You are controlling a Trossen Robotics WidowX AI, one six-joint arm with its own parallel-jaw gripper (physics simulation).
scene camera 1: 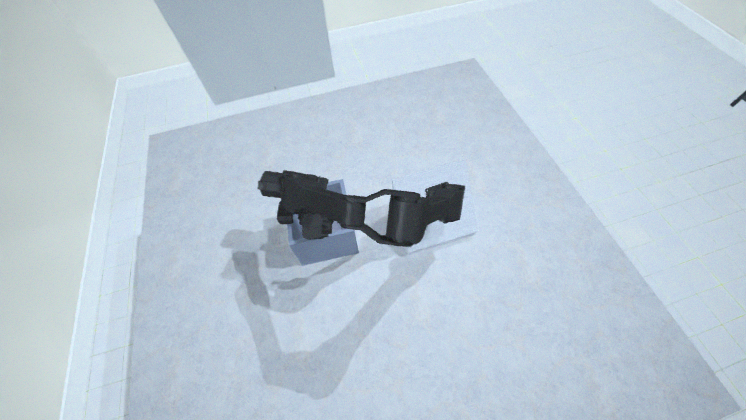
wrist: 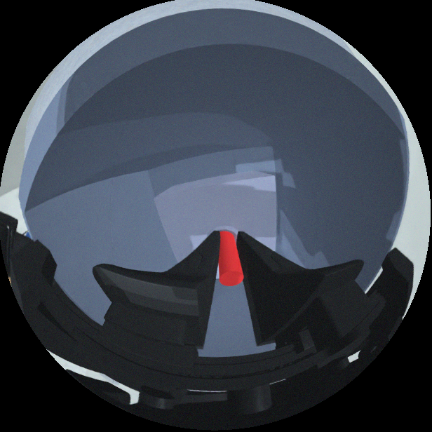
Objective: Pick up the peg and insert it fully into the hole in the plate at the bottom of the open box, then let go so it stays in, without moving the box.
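Pixels of known places: arm's base, origin of the base link: (scene camera 1: pixel 439 196).
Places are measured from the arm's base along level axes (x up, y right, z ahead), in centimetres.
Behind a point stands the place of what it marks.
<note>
The red peg (wrist: pixel 230 260) is held between the fingertips of my gripper (wrist: pixel 227 236), which is shut on it. In the wrist view the peg's far end points at the plate (wrist: pixel 215 205) on the bottom of the blue-grey open box (scene camera 1: pixel 327 252) {x -6.7, y -2.2, z 32.2 cm} (wrist: pixel 320 100). A small part of a rounded rim, the hole's edge, shows just behind the peg's far end. The fingers hide most of the hole, so I cannot tell whether the peg's end is in it. In the scene view the arm covers much of the box, and the peg does not show there.
The box walls stand around the fingers in the wrist view. The arm (scene camera 1: pixel 404 219) {x 29.4, y -17.9, z 18.2 cm} reaches over the box from a pale flat base slab (scene camera 1: pixel 448 234) {x -7.5, y -7.9, z -0.2 cm} to its right. A grey block (scene camera 1: pixel 261 46) stands beyond the grey mat (scene camera 1: pixel 495 323) {x -11.7, y -32.3, z -2.0 cm}.
</note>
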